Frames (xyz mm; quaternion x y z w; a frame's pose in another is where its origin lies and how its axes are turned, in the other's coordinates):
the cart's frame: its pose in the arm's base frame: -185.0 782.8 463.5 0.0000 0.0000 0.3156 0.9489
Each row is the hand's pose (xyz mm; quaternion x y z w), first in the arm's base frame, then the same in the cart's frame.
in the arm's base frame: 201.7 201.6 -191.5 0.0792 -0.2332 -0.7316 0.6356
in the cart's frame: -38.4 -697.0 -655.0 0.0016 -0.2463 -0.8949 0.3722
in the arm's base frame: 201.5 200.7 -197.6 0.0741 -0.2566 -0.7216 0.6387
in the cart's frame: -39.1 -697.6 -661.1 -0.0107 -0.2669 -0.8863 0.3783
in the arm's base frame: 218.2 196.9 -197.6 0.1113 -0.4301 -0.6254 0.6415
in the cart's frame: -28.0 -710.7 -661.1 -0.0301 -0.4432 -0.7959 0.4113
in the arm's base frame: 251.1 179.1 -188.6 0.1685 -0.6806 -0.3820 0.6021
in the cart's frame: -12.4 -744.6 -652.1 -0.0549 -0.6990 -0.5525 0.4508
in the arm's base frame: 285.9 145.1 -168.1 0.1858 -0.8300 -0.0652 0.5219
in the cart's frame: -4.8 -792.7 -631.6 -0.0856 -0.8462 -0.2266 0.4746
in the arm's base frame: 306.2 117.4 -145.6 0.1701 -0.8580 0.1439 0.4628
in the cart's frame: -5.2 -827.0 -609.1 -0.1094 -0.8678 -0.0095 0.4846
